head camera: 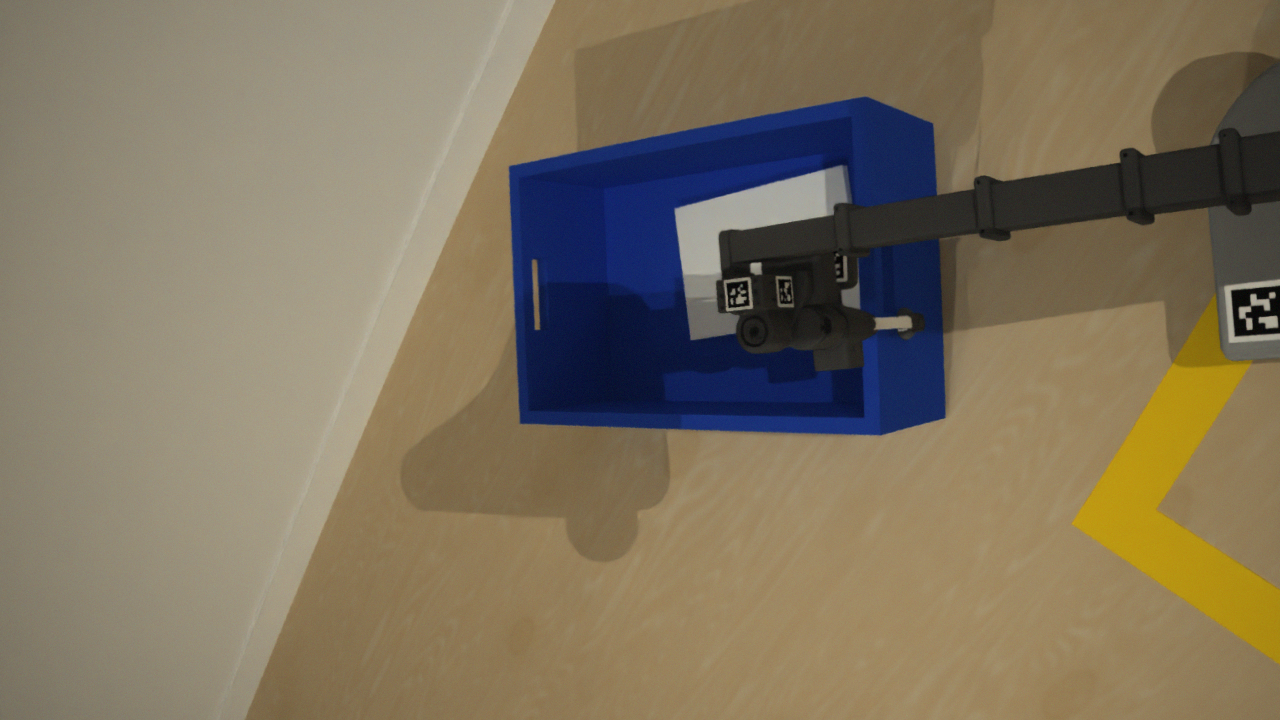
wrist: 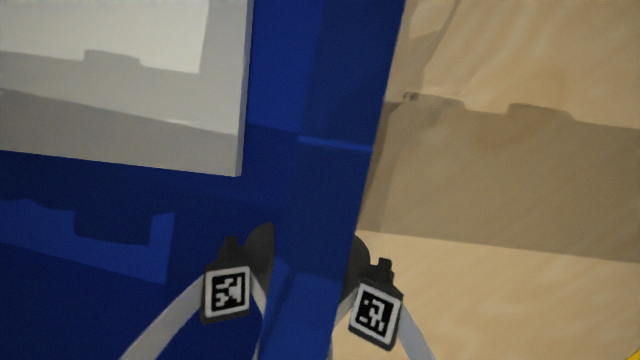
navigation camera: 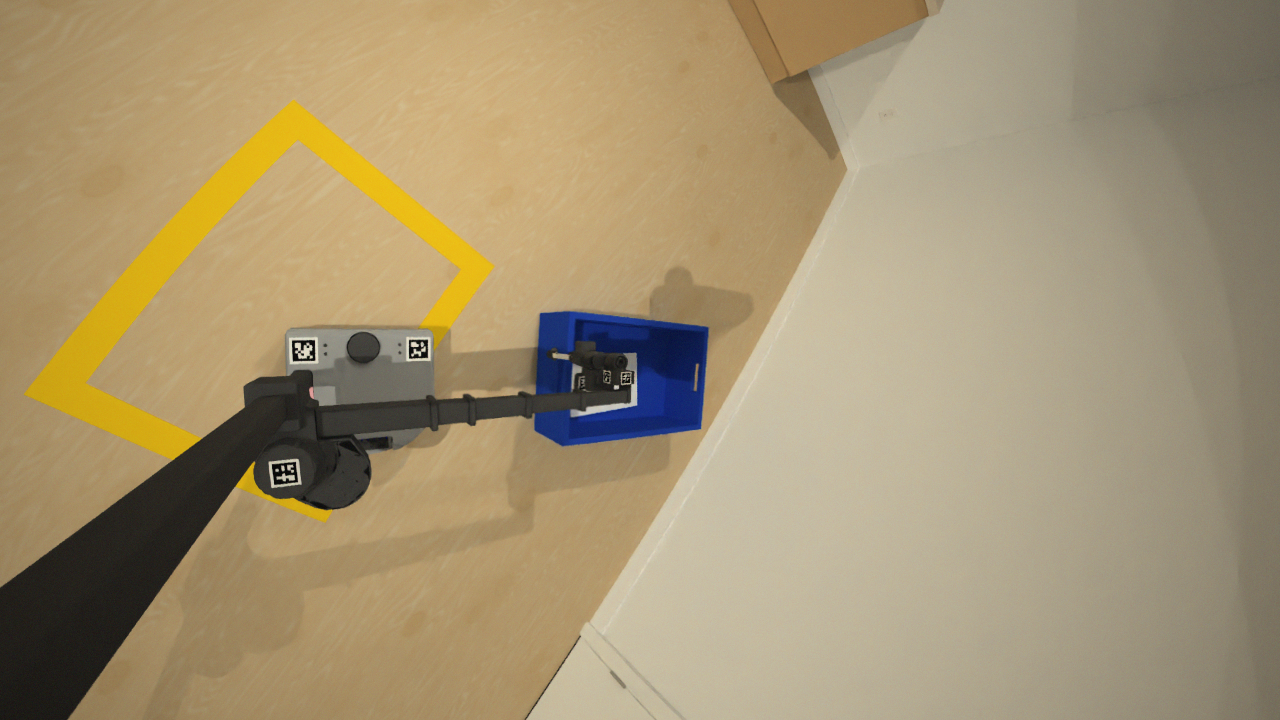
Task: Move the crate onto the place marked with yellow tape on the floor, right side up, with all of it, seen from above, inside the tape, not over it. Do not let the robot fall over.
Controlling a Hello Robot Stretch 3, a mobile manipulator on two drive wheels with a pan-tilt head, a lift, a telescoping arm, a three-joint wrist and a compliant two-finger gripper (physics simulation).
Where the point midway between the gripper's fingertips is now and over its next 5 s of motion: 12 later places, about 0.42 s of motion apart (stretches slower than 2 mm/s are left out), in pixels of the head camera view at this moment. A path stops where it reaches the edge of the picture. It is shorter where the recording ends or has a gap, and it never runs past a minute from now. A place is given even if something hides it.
The gripper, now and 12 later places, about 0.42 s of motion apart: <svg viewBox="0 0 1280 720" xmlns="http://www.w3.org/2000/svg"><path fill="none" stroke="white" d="M893 325L897 318L903 291L901 259L898 227L896 207L896 204L894 191L891 160L887 128L885 99L884 86L882 67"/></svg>
